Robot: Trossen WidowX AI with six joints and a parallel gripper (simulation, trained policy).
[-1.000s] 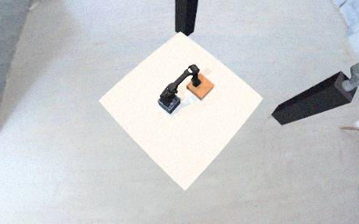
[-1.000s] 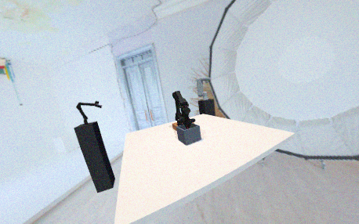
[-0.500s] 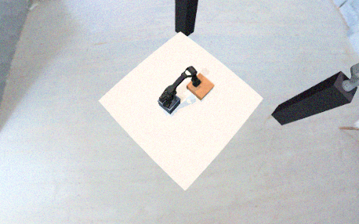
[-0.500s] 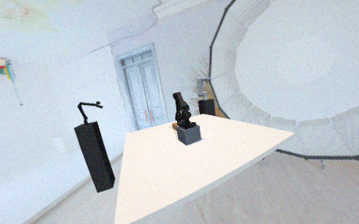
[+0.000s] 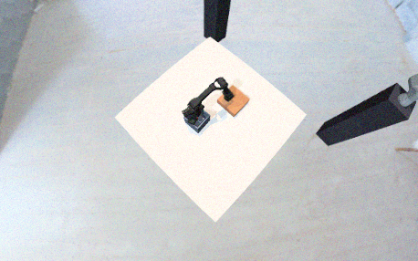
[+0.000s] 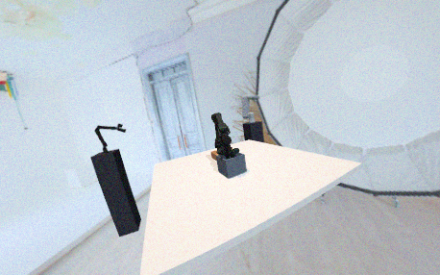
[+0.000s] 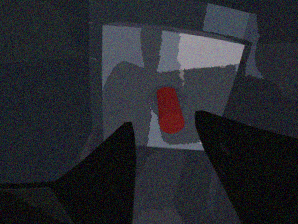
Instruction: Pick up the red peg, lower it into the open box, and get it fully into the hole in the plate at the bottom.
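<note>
Now: the red peg 4 cm below my gripper tip. Also, from my gripper tip: grey plate (4 cm below).
</note>
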